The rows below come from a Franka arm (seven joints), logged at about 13 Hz.
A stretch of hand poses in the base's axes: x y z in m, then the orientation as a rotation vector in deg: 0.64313, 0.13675, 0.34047, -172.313, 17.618, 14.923; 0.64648, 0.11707, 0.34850, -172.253, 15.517, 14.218; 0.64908, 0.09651, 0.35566, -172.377, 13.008, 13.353; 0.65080, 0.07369, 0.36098, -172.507, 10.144, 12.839; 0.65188, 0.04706, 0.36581, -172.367, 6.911, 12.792; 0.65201, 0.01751, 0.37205, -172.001, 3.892, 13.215; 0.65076, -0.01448, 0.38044, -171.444, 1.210, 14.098
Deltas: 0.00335, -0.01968, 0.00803, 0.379, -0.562, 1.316; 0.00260, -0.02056, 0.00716, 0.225, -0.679, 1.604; 0.00172, -0.02282, 0.00532, 0.211, -0.460, 1.856; 0.00108, -0.02663, 0.00483, 0.451, -0.166, 2.096; 0.00013, -0.02955, 0.00624, 0.582, 0.158, 1.967; -0.00125, -0.03199, 0.00839, 0.674, 0.485, 1.764
